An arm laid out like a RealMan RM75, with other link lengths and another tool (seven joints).
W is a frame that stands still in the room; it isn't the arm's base.
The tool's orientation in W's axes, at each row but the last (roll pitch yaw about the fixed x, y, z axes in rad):
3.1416 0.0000 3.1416
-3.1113 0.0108 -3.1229
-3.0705 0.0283 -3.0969
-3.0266 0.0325 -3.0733
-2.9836 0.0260 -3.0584
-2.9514 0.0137 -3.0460
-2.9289 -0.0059 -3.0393
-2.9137 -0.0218 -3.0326
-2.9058 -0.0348 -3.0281
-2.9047 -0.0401 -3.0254
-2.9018 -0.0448 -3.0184
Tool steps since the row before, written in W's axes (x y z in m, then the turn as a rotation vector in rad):
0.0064 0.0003 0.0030 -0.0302 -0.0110 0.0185
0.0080 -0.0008 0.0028 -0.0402 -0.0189 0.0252
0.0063 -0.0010 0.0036 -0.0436 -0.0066 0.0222
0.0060 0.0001 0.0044 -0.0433 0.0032 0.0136
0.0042 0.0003 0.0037 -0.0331 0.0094 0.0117
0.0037 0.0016 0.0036 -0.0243 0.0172 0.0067
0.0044 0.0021 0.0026 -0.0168 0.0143 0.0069
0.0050 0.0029 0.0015 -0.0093 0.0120 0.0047
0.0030 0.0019 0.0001 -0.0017 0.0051 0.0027
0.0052 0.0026 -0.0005 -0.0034 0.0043 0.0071
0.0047 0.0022 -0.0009 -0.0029 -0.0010 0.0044
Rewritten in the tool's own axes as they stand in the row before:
-0.0064 0.0003 -0.0030 0.0302 -0.0110 -0.0185
-0.0080 -0.0010 -0.0027 0.0403 -0.0189 -0.0251
-0.0063 -0.0015 -0.0033 0.0432 -0.0063 -0.0230
-0.0061 -0.0008 -0.0041 0.0425 0.0044 -0.0156
-0.0043 -0.0006 -0.0035 0.0319 0.0100 -0.0143
-0.0039 0.0005 -0.0037 0.0225 0.0178 -0.0106
-0.0046 0.0010 -0.0029 0.0153 0.0141 -0.0100
-0.0053 0.0019 -0.0021 0.0080 0.0116 -0.0073
-0.0032 0.0015 -0.0006 0.0012 0.0045 -0.0038
-0.0055 0.0020 -0.0002 0.0032 0.0029 -0.0079
-0.0050 0.0017 0.0003 0.0032 -0.0016 -0.0040

